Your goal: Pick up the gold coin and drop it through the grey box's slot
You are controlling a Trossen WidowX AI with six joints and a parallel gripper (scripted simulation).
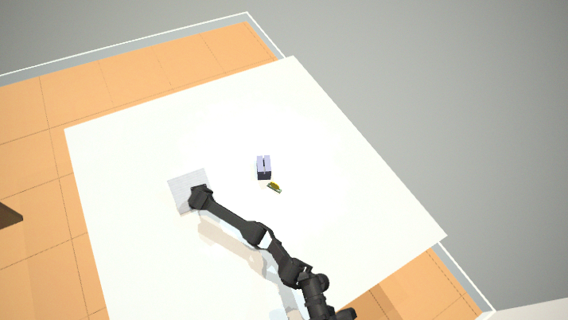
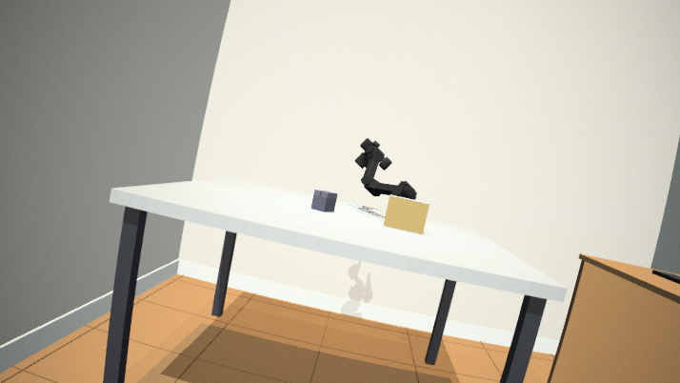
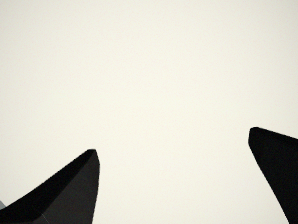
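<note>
My gripper tip is now 90 mm short of the gold coin, 650 mm to the right of it and 240 mm above it.
</note>
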